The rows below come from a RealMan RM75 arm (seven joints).
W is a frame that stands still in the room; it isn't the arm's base.
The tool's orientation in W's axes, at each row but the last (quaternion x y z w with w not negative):
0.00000, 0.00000, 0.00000, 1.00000
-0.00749, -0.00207, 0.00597, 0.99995
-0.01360, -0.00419, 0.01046, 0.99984
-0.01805, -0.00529, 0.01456, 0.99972
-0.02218, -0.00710, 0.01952, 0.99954
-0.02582, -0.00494, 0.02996, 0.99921
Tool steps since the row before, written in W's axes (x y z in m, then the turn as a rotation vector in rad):
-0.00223, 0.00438, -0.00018, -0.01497, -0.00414, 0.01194
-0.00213, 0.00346, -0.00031, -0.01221, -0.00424, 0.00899
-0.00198, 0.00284, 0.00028, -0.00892, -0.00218, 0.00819
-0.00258, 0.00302, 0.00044, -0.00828, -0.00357, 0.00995
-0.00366, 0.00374, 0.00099, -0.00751, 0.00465, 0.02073
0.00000, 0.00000, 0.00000, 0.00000, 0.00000, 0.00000
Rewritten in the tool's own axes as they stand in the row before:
-0.00223, 0.00438, -0.00018, -0.01497, -0.00414, 0.01194
-0.00209, 0.00349, -0.00025, -0.01222, -0.00423, 0.00898
-0.00192, 0.00287, 0.00037, -0.00890, -0.00222, 0.00820
-0.00249, 0.00308, 0.00058, -0.00828, -0.00369, 0.00991
-0.00350, 0.00383, 0.00121, -0.00704, 0.00401, 0.02103
0.00000, 0.00000, 0.00000, 0.00000, 0.00000, 0.00000

